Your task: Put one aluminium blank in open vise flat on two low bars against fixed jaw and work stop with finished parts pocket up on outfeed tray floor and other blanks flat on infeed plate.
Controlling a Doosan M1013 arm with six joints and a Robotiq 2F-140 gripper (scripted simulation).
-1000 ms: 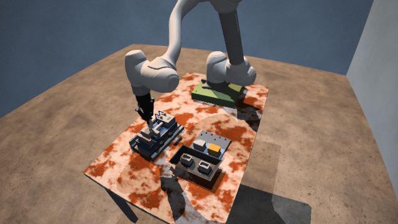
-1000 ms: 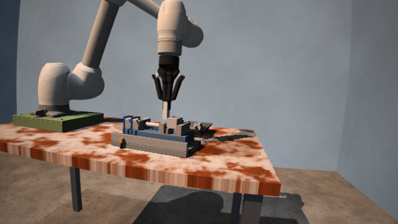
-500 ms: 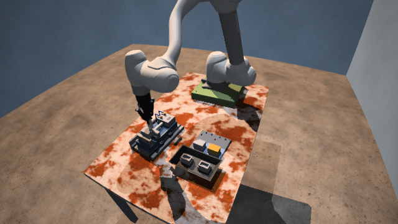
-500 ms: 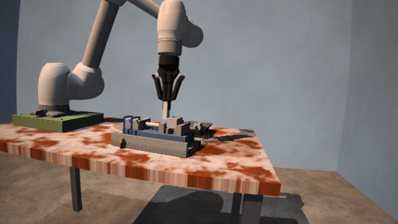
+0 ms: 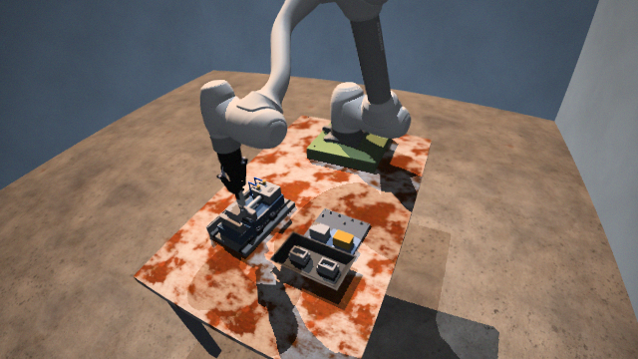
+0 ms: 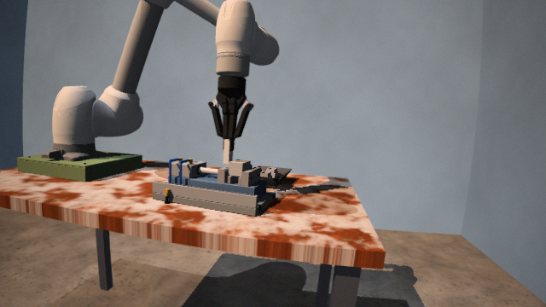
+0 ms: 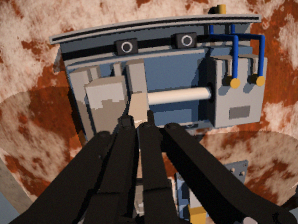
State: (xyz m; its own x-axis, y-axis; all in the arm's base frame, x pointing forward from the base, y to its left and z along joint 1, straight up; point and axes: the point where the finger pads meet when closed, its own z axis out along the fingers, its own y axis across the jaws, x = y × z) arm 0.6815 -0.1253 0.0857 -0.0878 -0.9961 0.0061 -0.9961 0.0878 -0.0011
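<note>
The piston rod is 50 mm behind my hand, 10 mm to the left of it and 60 mm below it. From my hand the other things lie so: infeed plate: 110 mm behind, 320 mm to the left, 140 mm below; then vise: 30 mm behind, 10 mm to the left, 100 mm below; then aluminium blank: 70 mm behind, 270 mm to the left, 110 mm below.
</note>
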